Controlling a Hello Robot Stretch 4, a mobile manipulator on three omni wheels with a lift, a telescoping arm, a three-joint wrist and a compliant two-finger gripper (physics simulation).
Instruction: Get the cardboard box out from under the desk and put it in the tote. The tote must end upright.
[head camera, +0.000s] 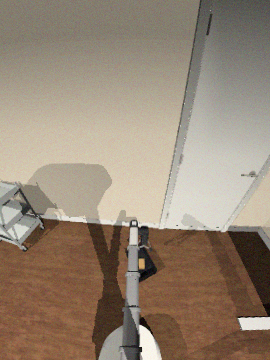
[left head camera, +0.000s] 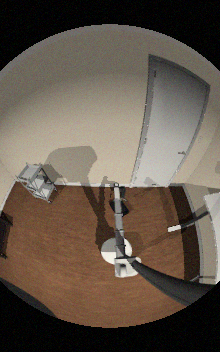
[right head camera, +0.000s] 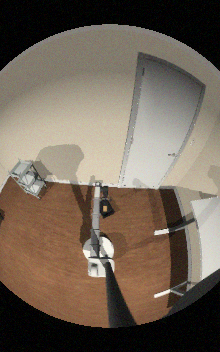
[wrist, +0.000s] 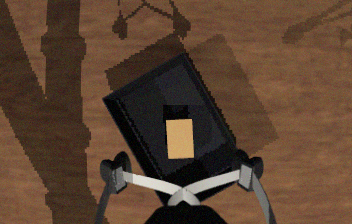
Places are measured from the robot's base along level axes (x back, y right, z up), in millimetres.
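Pixels of known places: gripper, fingertip midpoint: (head camera: 142, 250) (right head camera: 104, 200) (wrist: 181, 164).
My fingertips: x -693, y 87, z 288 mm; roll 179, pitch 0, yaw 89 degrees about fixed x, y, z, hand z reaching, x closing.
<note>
For each thing: its top centre in the pictures, then the offset to it from my fingertips. "spot": a spot on its surface instead. Level surfaces: height alone.
- cardboard box, top centre: (wrist: 180, 139) (head camera: 141, 263) (right head camera: 104, 207) dx +9, dy +0, dz -262 mm
- black tote, top centre: (wrist: 176, 137) (head camera: 141, 260) (right head camera: 104, 206) (left head camera: 118, 206) dx -2, dy -7, dz -215 mm
- grey cart, surface spot: (head camera: 36, 217) spot: dx -372, dy -1280, dz -72 mm
- closed door, surface spot: (head camera: 220, 125) spot: dx -436, dy +544, dz +1008 mm
- white desk, surface height: dz +635 mm
The cardboard box (head camera: 142, 263) (right head camera: 105, 208) (wrist: 180, 139) is a small tan block lying inside the black tote (head camera: 149, 272) (left head camera: 123, 208) (wrist: 134, 142). The tote stands upright on the floor, with its open top facing up. In the wrist view the box shows within the tote's walls, a dark shadow beside its far end. My gripper (head camera: 145, 244) (wrist: 181, 164) is open, its fingers wide apart with no object between them. It hangs above the tote, and the box lies beyond the fingertips in the wrist view. The arm hides part of the tote in the head views.
A grey cart (head camera: 36, 218) (left head camera: 52, 186) stands at the left by the wall. A closed door (head camera: 220, 125) (right head camera: 161, 120) is in the wall ahead. A white desk (left head camera: 214, 220) (right head camera: 207, 225) stands at the right, with white feet (head camera: 254, 323) (right head camera: 162, 232) on the floor.
</note>
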